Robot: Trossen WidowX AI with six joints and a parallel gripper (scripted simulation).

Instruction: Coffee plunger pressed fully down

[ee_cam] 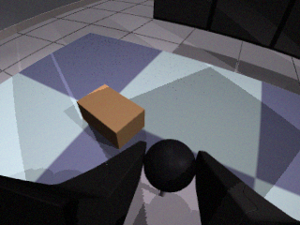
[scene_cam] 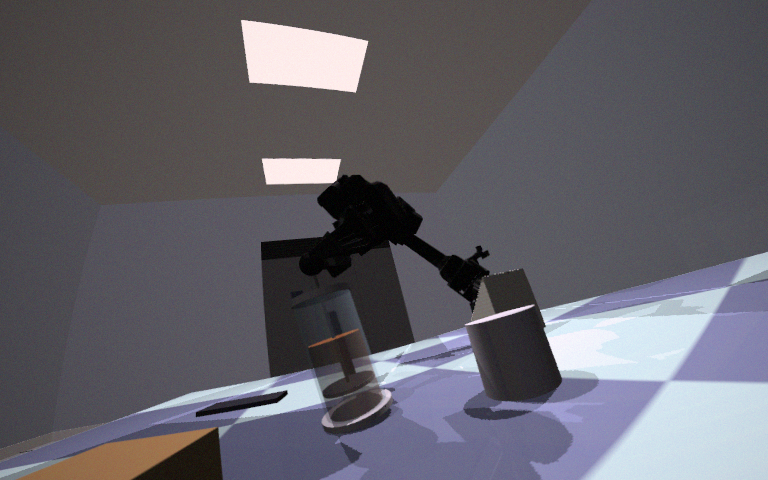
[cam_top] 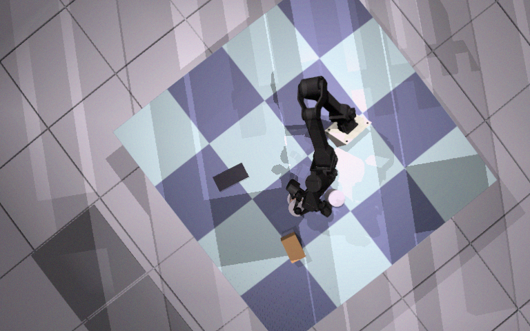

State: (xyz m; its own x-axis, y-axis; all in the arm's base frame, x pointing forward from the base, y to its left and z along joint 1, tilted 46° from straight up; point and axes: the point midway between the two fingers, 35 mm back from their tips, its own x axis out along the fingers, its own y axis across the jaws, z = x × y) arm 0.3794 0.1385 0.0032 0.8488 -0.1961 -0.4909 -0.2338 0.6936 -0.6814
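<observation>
Right now the glass coffee press is 2 cm behind my gripper tip, 2 cm to the right of it and 9 cm below it. From my gripper tip the other things lie so: orange box: 13 cm ahead, 14 cm to the left, 16 cm below; then flat black slab: 12 cm ahead, 29 cm to the right, 18 cm below.
</observation>
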